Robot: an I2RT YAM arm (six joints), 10 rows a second.
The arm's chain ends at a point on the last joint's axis. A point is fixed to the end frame.
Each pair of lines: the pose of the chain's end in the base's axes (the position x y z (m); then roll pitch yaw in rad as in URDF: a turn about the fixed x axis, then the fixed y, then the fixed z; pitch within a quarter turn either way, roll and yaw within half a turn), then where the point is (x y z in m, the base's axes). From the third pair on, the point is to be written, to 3 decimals.
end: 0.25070 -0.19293 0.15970 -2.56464 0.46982 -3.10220
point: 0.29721 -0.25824 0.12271
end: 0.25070 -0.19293 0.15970 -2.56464 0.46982 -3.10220
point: 0.29721 -0.25824 0.12271
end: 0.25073 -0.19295 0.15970 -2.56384 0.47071 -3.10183
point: 0.297 -0.258 0.123
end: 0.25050 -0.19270 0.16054 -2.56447 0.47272 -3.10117
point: 0.297 -0.258 0.124
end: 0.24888 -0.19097 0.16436 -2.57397 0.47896 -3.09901
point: 0.296 -0.256 0.127
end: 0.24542 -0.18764 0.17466 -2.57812 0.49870 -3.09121
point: 0.294 -0.252 0.138
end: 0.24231 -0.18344 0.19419 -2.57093 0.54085 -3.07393
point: 0.293 -0.247 0.160
